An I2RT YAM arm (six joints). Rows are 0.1 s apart.
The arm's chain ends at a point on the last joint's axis. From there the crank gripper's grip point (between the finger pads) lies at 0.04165 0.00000 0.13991 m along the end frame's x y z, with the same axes.
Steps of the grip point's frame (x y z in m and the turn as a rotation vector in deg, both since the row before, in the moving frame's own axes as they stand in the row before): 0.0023 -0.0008 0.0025 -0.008 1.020 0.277; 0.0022 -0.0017 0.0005 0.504 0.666 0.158; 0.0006 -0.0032 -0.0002 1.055 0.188 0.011; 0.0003 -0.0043 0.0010 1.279 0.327 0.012; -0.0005 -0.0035 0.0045 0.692 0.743 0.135; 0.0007 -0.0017 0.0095 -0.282 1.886 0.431; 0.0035 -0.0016 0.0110 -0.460 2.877 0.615
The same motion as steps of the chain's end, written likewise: -0.0002 -0.0010 0.0033 -0.008 1.020 0.277; 0.0006 -0.0006 0.0010 0.504 0.666 0.158; 0.0001 -0.0006 0.0000 1.055 0.188 0.011; -0.0005 -0.0012 0.0013 1.279 0.327 0.012; -0.0023 -0.0019 0.0051 0.692 0.743 0.135; -0.0039 -0.0027 0.0109 -0.282 1.886 0.431; -0.0035 -0.0032 0.0133 -0.460 2.877 0.615
